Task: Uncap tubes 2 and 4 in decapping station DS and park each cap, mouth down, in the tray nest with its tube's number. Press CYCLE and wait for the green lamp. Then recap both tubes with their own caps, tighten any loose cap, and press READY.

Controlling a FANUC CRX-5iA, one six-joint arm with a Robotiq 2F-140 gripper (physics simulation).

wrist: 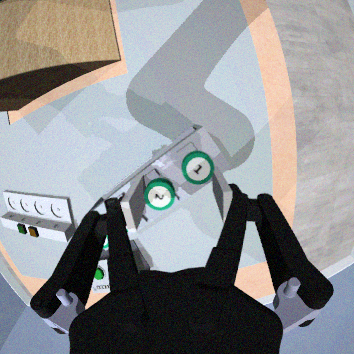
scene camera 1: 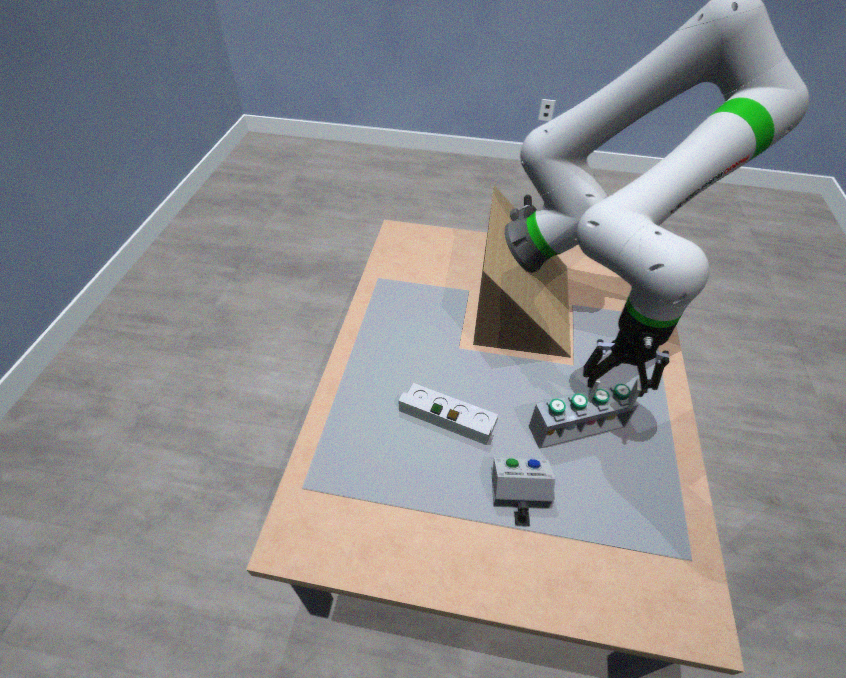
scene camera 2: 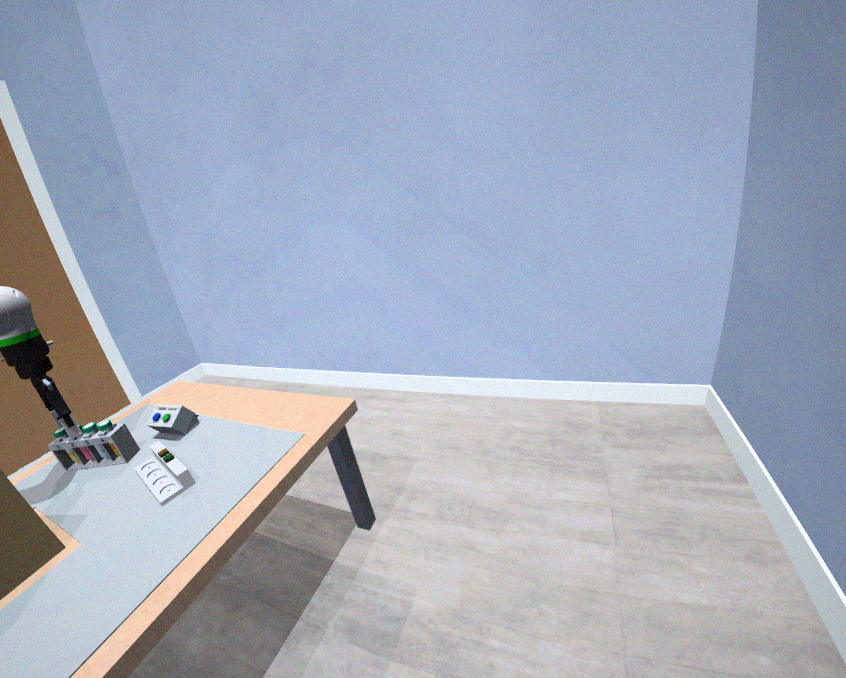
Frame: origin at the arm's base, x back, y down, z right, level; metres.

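Seen in the pictures: gripper, between the fingertips: (wrist: pixel 178 182) (scene camera 1: pixel 609 398) (scene camera 2: pixel 71 432); arm's base, origin of its link: (scene camera 1: pixel 521 247).
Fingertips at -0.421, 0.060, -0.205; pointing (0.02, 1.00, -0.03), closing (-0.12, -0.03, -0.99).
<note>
Pixels of each thing's top centre, then the offset from my fingertips to it, as dx, dy, dz. "pt": a spot on its surface instead. Level surfaces: height alone.
- Cap 2, centre of its top: (wrist: pixel 158 196) (scene camera 1: pixel 601 394) -0.005, -0.017, +0.023
- cap 1, centre of its top: (wrist: pixel 197 168) (scene camera 1: pixel 622 389) (scene camera 2: pixel 59 430) +0.015, -0.017, -0.025
- Cap 4, centre of its top: (scene camera 1: pixel 557 405) (scene camera 2: pixel 103 423) -0.045, -0.017, +0.119
- nest tray, centre of its top: (scene camera 1: pixel 449 401) (wrist: pixel 22 219) (scene camera 2: pixel 154 460) -0.022, +0.050, +0.350
- button box, centre of its top: (wrist: pixel 110 286) (scene camera 1: pixel 525 469) (scene camera 2: pixel 164 407) -0.185, +0.020, +0.181
- amber, centre of its top: (scene camera 1: pixel 452 414) -0.055, +0.050, +0.339
- small black part, a spot on its surface: (scene camera 1: pixel 521 517) pt -0.255, +0.091, +0.177
- grey mat, height of its surface: dy +0.103
Decapping station DS (scene camera 1: pixel 538 425) (scene camera 2: pixel 127 441) (wrist: pixel 207 142) holds capped tubes under green-rimmed white caps. Cap 2 (scene camera 1: pixel 600 396) (wrist: pixel 159 194) and cap 1 (scene camera 1: pixel 621 390) (wrist: pixel 198 167) sit on their tubes. Cap 4 (scene camera 1: pixel 557 406) is at the station's other end; a finger hides much of cap 3 (wrist: pixel 106 243) in the wrist view. My gripper (scene camera 1: pixel 619 388) (scene camera 2: pixel 69 429) (wrist: pixel 178 182) is partly open over the station; caps 1 and 2 show between its fingers, neither gripped. The nest tray (scene camera 1: pixel 473 431) (scene camera 2: pixel 176 466) (wrist: pixel 55 230) shows no caps. The button box (scene camera 1: pixel 523 487) (scene camera 2: pixel 185 423) has green and blue buttons.
A tilted wooden panel (scene camera 1: pixel 529 296) (wrist: pixel 60 35) stands behind the station and tray. Dull green (scene camera 1: pixel 437 408) and amber (scene camera 1: pixel 453 414) squares sit on the tray's front. A small black part (scene camera 1: pixel 521 517) is at the box's front. A grey mat (scene camera 1: pixel 395 466) lies under the equipment.
</note>
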